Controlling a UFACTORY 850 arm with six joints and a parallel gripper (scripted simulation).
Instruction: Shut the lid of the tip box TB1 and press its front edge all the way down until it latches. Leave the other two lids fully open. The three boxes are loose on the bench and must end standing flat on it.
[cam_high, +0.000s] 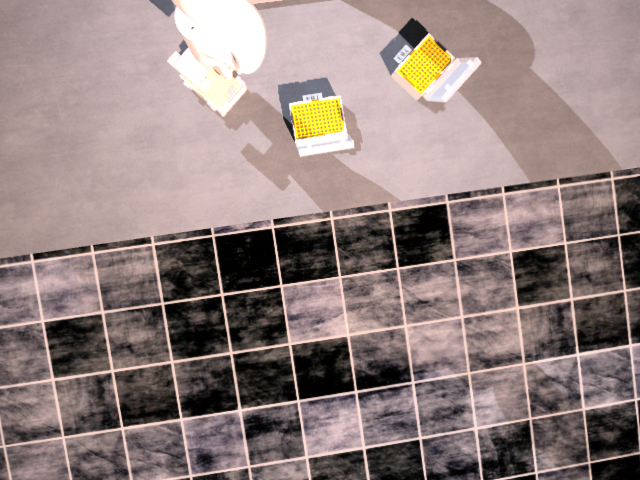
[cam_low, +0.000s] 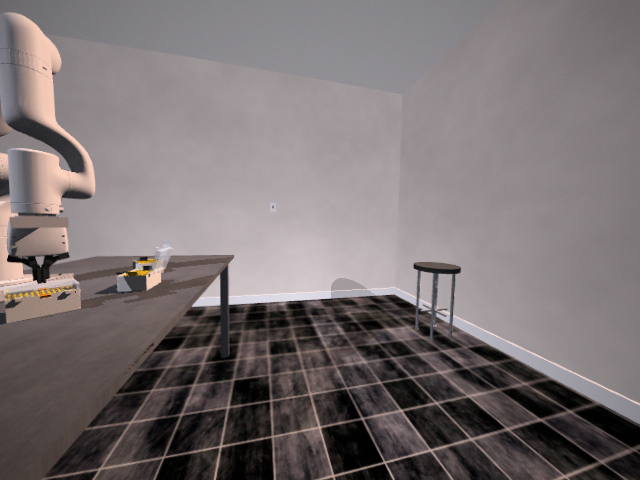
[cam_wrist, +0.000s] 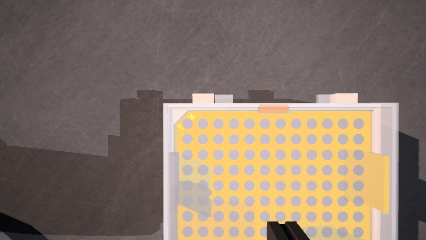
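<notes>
The clear lid is 3 cm to the right of my hand, 3 cm below it and 2 cm ahead of it. Also, from my hand: white tag reading TB1: 9 cm below, 2 cm to the left, 1 cm behind; box: 5 cm below, 3 cm to the right, 2 cm ahead.
</notes>
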